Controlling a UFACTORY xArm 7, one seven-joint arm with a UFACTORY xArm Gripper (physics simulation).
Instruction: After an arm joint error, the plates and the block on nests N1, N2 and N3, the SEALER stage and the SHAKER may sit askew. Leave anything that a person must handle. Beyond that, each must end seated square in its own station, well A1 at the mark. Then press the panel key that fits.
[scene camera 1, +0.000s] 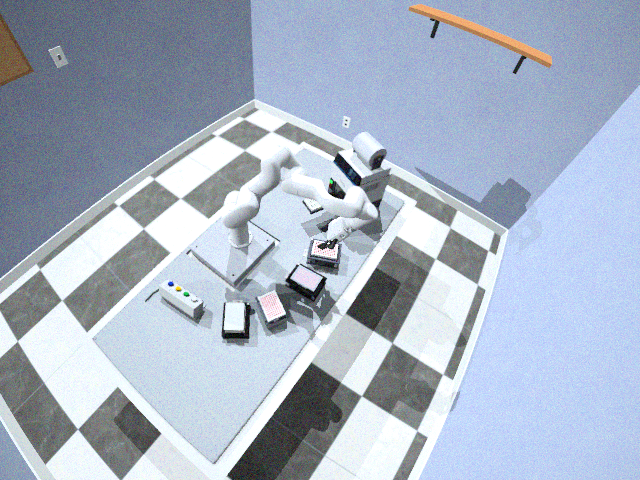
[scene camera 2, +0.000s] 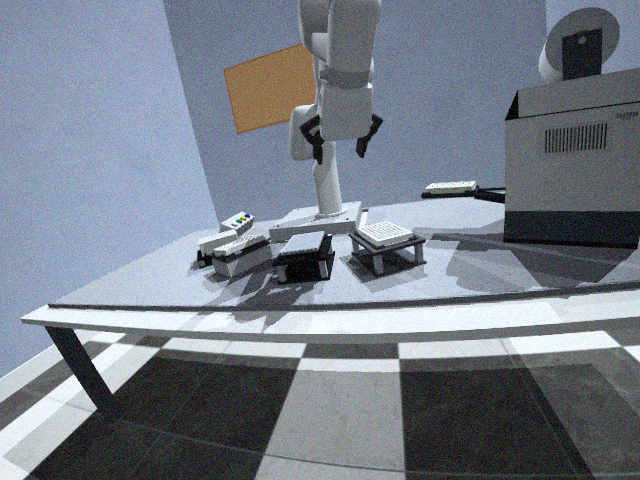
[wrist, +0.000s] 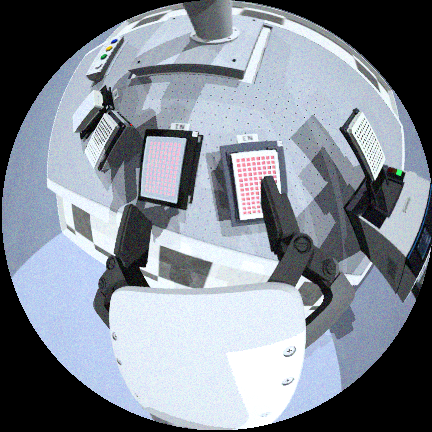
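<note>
My gripper (scene camera 1: 326, 245) (scene camera 2: 340, 159) (wrist: 195, 201) is open and empty, above the nests; one finger overlaps the red-welled white plate (scene camera 1: 325, 254) (scene camera 2: 385, 233) (wrist: 250, 190) in the wrist view. That plate lies roughly in line on its dark grey stand (scene camera 2: 361, 243) (wrist: 228, 175). A pink plate (scene camera 1: 306, 277) (scene camera 2: 302, 242) (wrist: 162, 170) leaves a wider right margin on its black nest (wrist: 194, 160) and looks tilted in scene camera 2. Another welled plate (scene camera 1: 271, 305) (wrist: 101, 136) sits on a grey box. A pale-topped unit (scene camera 1: 235, 317) (wrist: 90, 111) stands beside it. A welled plate (scene camera 2: 449, 187) (wrist: 367, 142) lies on the sealer's stage. A1 marks are unclear.
The tall sealer (scene camera 1: 369, 178) (scene camera 2: 571, 170) (wrist: 400, 215) with a roll on top stands beyond the dark grey stand. The key panel (scene camera 1: 180, 299) (scene camera 2: 237, 222) (wrist: 105, 59) has blue, yellow, green and white keys. The arm's base plate (scene camera 1: 227, 263) lies behind the nests.
</note>
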